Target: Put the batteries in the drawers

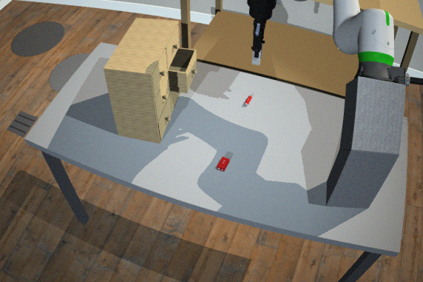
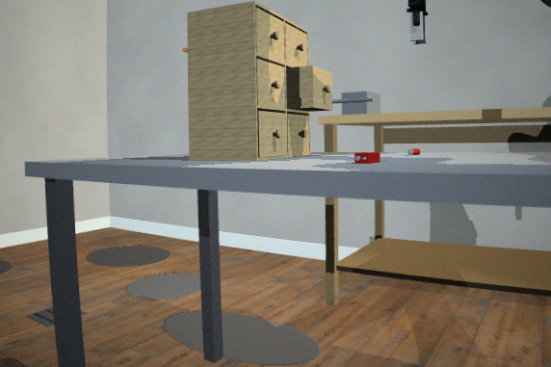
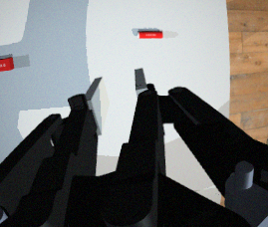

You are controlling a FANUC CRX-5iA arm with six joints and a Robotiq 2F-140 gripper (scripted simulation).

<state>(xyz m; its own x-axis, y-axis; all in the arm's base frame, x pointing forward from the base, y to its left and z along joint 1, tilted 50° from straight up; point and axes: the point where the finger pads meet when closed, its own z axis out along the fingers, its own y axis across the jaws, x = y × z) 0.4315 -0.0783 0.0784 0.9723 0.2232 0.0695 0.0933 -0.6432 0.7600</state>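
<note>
The red nine-volt battery is 20 mm ahead of my hand, 290 mm to the left of it and 280 mm below it.
</note>
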